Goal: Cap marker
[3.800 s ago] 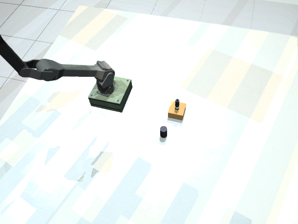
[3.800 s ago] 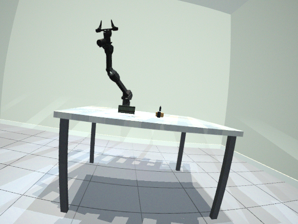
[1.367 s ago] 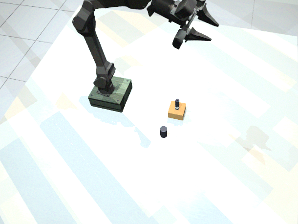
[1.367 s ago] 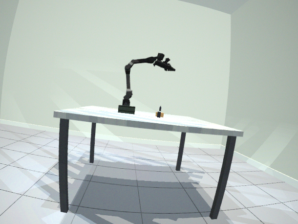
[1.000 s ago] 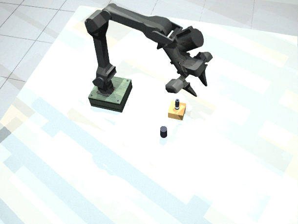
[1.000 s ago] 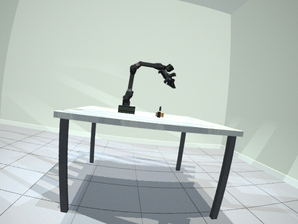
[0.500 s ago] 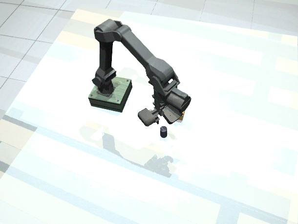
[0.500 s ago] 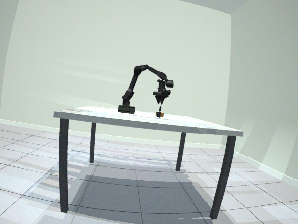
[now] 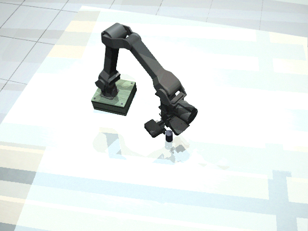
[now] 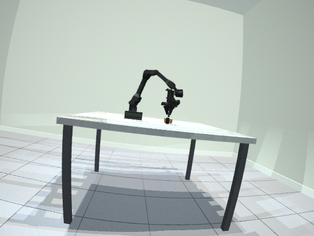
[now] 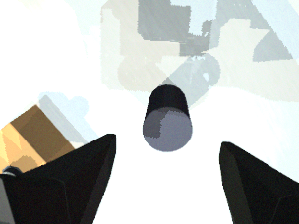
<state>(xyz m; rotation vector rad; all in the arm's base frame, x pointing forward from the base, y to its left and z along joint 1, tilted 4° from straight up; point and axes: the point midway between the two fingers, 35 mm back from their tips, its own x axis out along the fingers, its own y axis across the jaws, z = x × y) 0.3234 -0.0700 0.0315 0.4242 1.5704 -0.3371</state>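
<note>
My gripper tip is now 50 mm above the dark marker cap.
</note>
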